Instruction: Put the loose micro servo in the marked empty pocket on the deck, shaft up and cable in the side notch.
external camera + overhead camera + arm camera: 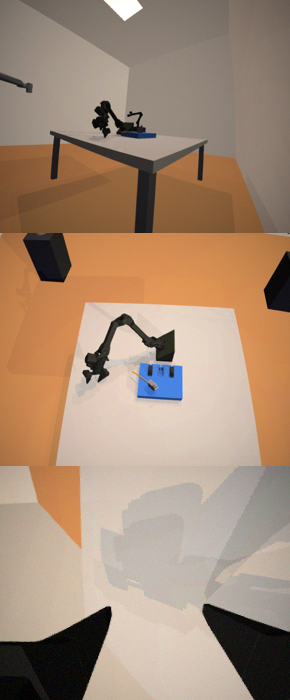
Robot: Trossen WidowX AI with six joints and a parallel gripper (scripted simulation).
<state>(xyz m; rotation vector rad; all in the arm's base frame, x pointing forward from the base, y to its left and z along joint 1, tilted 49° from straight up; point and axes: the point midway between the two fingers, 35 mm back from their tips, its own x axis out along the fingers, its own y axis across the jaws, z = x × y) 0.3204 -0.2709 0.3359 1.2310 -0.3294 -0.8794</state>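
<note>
Right now the blue deck is 40 mm behind my gripper tip, 460 mm to the left of it and 10 mm below it.
</note>
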